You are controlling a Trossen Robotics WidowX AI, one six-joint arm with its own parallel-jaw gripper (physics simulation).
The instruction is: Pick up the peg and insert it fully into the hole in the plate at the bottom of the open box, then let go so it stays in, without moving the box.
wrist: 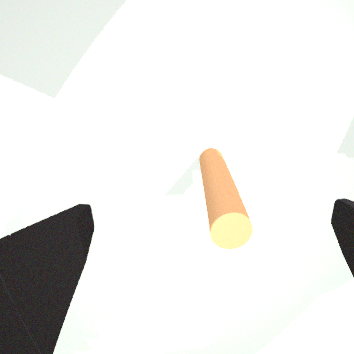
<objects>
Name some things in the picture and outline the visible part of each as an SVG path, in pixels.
The gripper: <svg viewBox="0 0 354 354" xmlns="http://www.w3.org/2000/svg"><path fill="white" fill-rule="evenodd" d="M90 204L78 203L10 233L10 235L7 234L0 237L0 354L53 354L66 313L84 268L94 231ZM337 198L333 204L330 223L342 255L354 278L354 201L347 198Z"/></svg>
An orange peg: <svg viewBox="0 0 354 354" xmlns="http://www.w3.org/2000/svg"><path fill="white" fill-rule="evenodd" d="M206 148L199 155L199 165L210 238L220 248L235 249L244 245L251 237L252 223L222 153L216 148Z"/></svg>
</objects>
